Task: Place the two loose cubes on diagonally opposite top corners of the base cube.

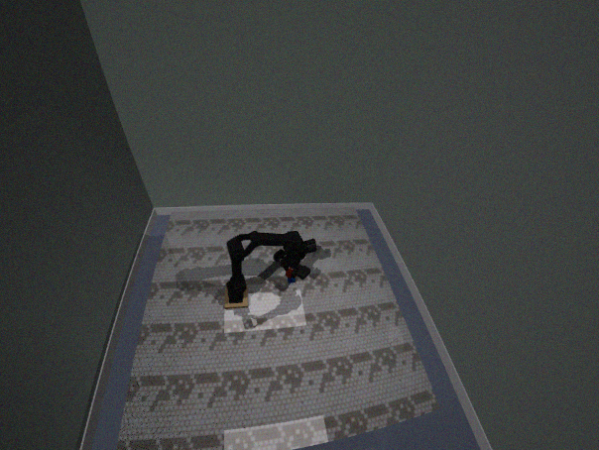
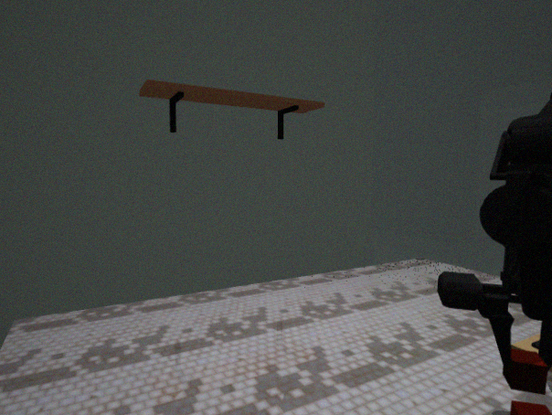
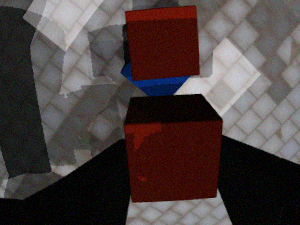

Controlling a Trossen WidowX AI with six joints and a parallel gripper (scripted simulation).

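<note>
Now: the red cube 3 cm ahead of my gripper tip, 3 cm to the left of it and 4 cm below it. The rest, counted from my gripper tip: blue base cube (2 cm ahead, 2 cm to the left, 8 cm below).
</note>
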